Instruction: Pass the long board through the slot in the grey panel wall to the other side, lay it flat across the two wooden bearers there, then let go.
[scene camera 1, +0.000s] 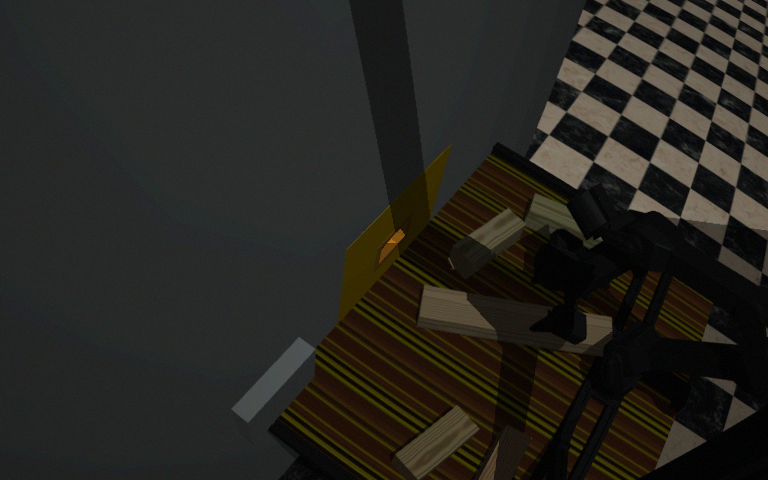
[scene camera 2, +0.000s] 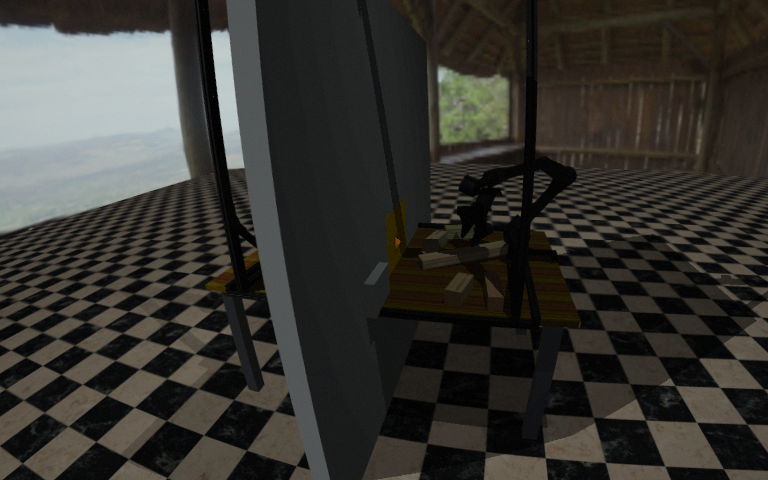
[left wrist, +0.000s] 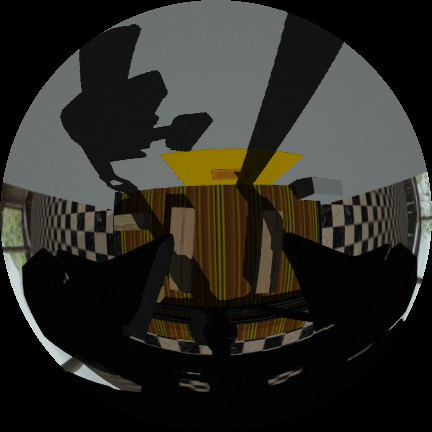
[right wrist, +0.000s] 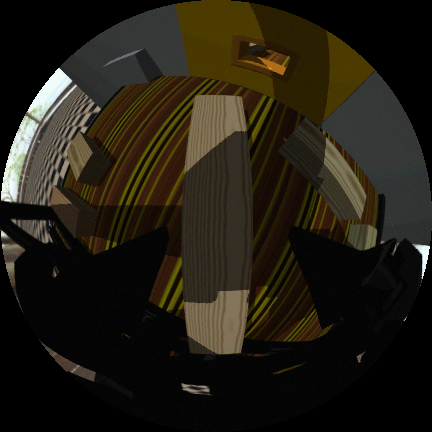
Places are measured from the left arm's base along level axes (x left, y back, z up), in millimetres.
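Pixels of known places: left gripper, fingertip midpoint: (left wrist: 230, 239); right gripper, fingertip midpoint: (scene camera 1: 532, 305) (scene camera 2: 466, 242) (right wrist: 230, 232); left arm's base, link origin: (left wrist: 220, 317); right arm's base, link origin: (scene camera 1: 606, 385) (right wrist: 157, 331).
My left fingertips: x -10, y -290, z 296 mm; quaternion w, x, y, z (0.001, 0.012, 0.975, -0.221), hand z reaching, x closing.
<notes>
Ahead of a thing's pixels: the offset from my left fingertips to its top centre. "*": to the spot under its first point.
The long pale board {dx +16, dy -433, dz -263 mm} (scene camera 1: 441, 308) (scene camera 2: 438, 259) (right wrist: 217, 225) lies on the striped table, one end towards the grey panel wall (scene camera 1: 169, 169) (scene camera 2: 317, 169) (left wrist: 225, 75). The slot rim {* dx -66, dy -194, dz -232 mm} (right wrist: 236, 50) is in the wall's yellow plate (scene camera 1: 359, 271) (left wrist: 195, 170) (right wrist: 215, 30). My right gripper (scene camera 1: 538, 302) (scene camera 2: 467, 232) (right wrist: 230, 232) is open over the board, fingers to either side of it in the right wrist view; exact height is unclear. My left gripper (left wrist: 230, 239) is open and empty on the other side. There, two wooden bearers {dx +121, dy +55, dz -278 mm} (left wrist: 183, 232) {dx -136, dy +70, dz -278 mm} (left wrist: 264, 265) lie apart, roughly parallel, partly shadowed.
Beside the board lie loose blocks {dx +128, dy -307, dz -266 mm} (scene camera 1: 487, 243) {dx -248, dy -435, dz -268 mm} (scene camera 1: 436, 441) {dx +277, dy -413, dz -268 mm} (right wrist: 362, 235) {dx -241, dy -534, dz -272 mm} (right wrist: 75, 210). On the bearers' side another block {dx +296, dy -30, dz -268 mm} (left wrist: 127, 221) lies at the table's left edge. A pale grey block (scene camera 1: 274, 379) (scene camera 2: 376, 280) (left wrist: 327, 187) juts from the wall. Dark posts (scene camera 2: 530, 113) stand by the table.
</notes>
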